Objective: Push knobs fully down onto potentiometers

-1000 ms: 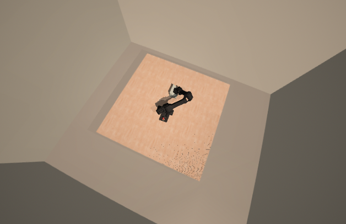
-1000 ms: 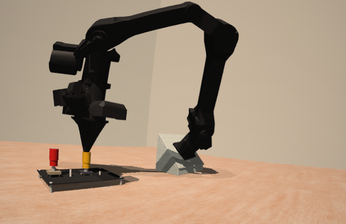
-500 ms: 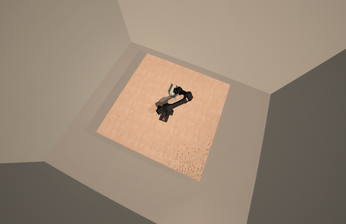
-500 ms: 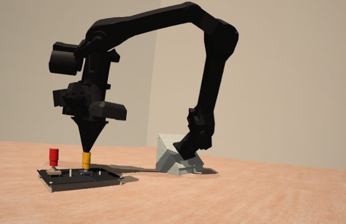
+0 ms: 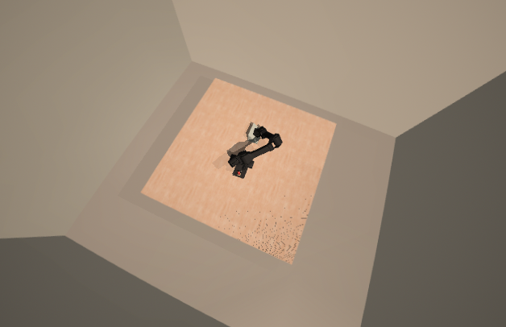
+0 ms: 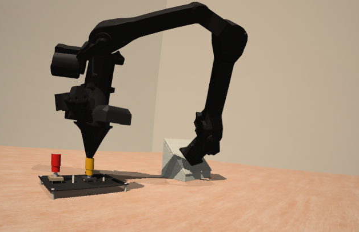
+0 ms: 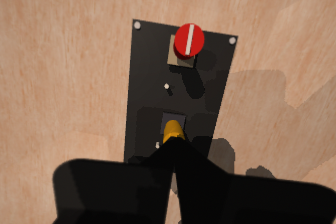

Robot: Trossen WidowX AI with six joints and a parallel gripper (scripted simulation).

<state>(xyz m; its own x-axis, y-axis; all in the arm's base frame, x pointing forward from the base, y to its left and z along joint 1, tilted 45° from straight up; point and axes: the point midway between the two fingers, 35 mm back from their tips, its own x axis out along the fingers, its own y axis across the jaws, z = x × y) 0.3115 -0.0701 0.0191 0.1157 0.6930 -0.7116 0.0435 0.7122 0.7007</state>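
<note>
My gripper tip is 2 cm above the yellow knob. Also, from my gripper tip: red knob: 7 cm ahead, 1 cm below.
</note>
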